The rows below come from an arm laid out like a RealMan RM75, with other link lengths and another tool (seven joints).
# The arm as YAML. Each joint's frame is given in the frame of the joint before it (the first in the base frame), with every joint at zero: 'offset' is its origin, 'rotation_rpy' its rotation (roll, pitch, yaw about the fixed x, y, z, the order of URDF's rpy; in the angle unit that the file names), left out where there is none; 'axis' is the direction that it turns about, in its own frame. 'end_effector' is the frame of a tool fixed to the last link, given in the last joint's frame.
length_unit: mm
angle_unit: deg
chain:
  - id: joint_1
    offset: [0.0, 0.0, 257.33]
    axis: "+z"
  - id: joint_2
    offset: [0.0, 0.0, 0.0]
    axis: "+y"
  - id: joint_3
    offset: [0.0, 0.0, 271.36]
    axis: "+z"
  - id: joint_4
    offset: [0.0, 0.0, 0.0]
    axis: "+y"
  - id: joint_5
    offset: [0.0, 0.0, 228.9]
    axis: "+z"
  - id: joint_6
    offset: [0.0, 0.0, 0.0]
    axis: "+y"
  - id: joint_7
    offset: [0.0, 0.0, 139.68]
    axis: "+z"
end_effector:
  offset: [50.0, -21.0, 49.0]
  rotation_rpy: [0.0, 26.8, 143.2]
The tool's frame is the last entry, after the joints.
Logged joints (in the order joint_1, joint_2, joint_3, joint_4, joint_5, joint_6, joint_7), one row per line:
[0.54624 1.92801 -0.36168 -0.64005 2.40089 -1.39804 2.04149]
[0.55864 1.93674 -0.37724 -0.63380 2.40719 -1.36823 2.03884]
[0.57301 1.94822 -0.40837 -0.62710 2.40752 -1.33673 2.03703]
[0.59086 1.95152 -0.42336 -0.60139 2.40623 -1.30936 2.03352]
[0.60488 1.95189 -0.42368 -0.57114 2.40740 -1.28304 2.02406]
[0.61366 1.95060 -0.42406 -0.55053 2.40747 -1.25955 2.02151]
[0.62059 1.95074 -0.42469 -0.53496 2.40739 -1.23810 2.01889]
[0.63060 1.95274 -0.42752 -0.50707 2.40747 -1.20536 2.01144]
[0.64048 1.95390 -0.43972 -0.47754 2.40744 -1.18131 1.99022]
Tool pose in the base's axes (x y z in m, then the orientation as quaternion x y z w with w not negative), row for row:
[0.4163 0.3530 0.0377 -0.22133 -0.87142 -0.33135 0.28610]
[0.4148 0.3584 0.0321 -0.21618 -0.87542 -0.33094 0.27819]
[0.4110 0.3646 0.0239 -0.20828 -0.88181 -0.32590 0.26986]
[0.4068 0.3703 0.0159 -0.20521 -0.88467 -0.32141 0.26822]
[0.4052 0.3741 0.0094 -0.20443 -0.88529 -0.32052 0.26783]
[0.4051 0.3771 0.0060 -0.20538 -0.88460 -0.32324 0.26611]
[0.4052 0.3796 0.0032 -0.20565 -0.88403 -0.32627 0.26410]
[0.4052 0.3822 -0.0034 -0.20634 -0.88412 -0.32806 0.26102]
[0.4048 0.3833 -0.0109 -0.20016 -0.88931 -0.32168 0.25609]
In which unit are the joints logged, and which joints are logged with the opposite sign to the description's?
The joints are logged in radians. Opposite sign: joint_5.
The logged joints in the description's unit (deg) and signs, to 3 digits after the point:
[31.297 110.467 -20.723 -36.672 -137.561 -80.102 116.969]
[32.008 110.967 -21.614 -36.314 -137.922 -78.394 116.817]
[32.831 111.625 -23.398 -35.930 -137.941 -76.589 116.713]
[33.854 111.814 -24.257 -34.457 -137.867 -75.021 116.512]
[34.657 111.835 -24.275 -32.724 -137.934 -73.513 115.970]
[35.160 111.761 -24.297 -31.543 -137.938 -72.167 115.824]
[35.557 111.769 -24.333 -30.651 -137.933 -70.938 115.674]
[36.131 111.884 -24.495 -29.053 -137.938 -69.062 115.247]
[36.697 111.950 -25.194 -27.361 -137.936 -67.684 114.031]

